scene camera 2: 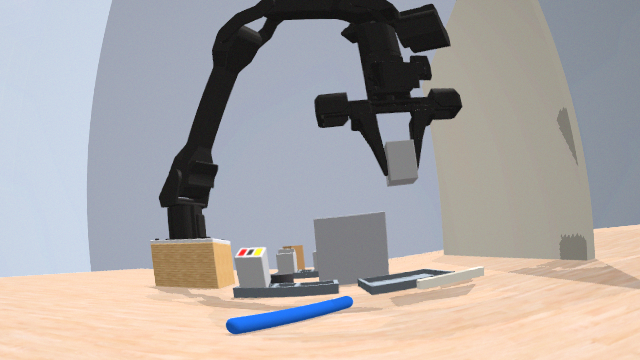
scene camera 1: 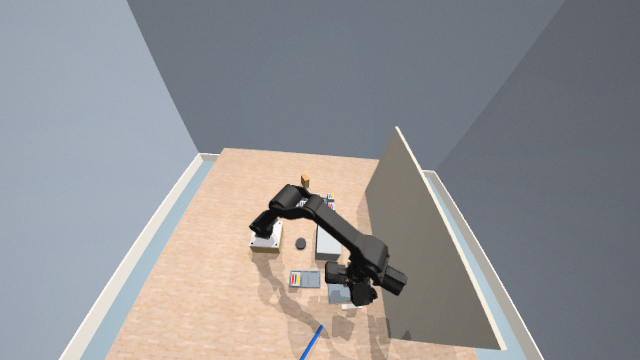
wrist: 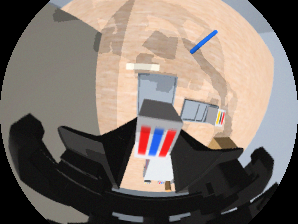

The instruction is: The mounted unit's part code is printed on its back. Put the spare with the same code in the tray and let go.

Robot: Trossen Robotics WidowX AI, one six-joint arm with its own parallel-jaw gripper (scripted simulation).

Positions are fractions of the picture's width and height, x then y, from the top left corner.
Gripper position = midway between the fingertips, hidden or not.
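I see my gripper in scene camera 2 (scene camera 2: 0.63,0.48), in scene camera 1 (scene camera 1: 0.54,0.78) and in the wrist view (wrist: 0.52,0.55). A tall beige panel can be found in those same views: (scene camera 2: 0.80,0.49), (scene camera 1: 0.69,0.84) and (wrist: 0.20,0.38). There is a grey tray (wrist: 0.51,0.39) too. I also see a mounted unit (scene camera 2: 0.54,0.69), and with it a rack (scene camera 2: 0.52,0.80).
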